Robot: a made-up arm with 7 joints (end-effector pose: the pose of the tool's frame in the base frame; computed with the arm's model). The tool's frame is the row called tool. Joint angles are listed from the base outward.
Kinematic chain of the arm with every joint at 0, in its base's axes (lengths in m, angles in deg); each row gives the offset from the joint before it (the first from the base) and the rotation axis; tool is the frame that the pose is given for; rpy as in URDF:
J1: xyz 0 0 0 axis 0.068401 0.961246 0.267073
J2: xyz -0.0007 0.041 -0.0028 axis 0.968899 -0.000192 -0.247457
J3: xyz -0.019 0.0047 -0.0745 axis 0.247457 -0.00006 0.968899
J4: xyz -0.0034 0 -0.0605 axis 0.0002 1 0.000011
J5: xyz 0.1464 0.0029 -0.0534 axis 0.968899 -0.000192 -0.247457
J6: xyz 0.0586 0 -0.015 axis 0.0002 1 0.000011
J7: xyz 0.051 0 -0.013 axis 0.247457 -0.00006 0.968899
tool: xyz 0 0 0 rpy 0 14.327 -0.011
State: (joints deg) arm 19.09 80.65 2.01 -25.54 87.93 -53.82 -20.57
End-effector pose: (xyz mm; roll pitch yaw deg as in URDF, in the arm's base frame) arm 176.4 99.7 -157.3 -177.86 80.65 -6.54
Working (the frame after each row of the table, in the pose's form):
after J1: 0.0 0.0 0.0 2.20 18.26 5.50
after J2: -5.0 40.8 -0.9 74.57 29.77 -10.31
after J3: -15.6 117.0 -4.8 75.35 27.89 -9.73
after J4: -15.7 176.4 -16.7 64.74 19.01 -35.91
after J5: 120.1 139.2 -83.5 154.47 37.68 -28.42
after J6: 171.3 118.8 -108.6 78.10 69.59 -114.80
after J7: 176.4 99.7 -157.3 -3.86 85.00 167.50

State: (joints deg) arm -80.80 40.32 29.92 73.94 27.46 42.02 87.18
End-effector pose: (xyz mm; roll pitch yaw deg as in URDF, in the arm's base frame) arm 352.7 237.5 -56.9 41.11 -20.59 116.55
Working (the frame after each row of the table, in the pose's form):
after J1: 0.0 0.0 0.0 33.98 -74.63 -51.83
after J2: 15.6 37.7 4.8 86.77 -66.06 -66.25
after J3: 80.6 75.3 -12.4 -88.79 -84.96 116.82
after J4: 134.2 103.4 -15.9 -5.23 -15.89 29.48
after J5: 270.4 178.2 -27.2 23.24 -14.84 22.58
after J6: 323.7 206.8 -25.5 24.66 23.85 39.37
after J7: 352.7 237.5 -56.9 45.90 -31.02 105.61

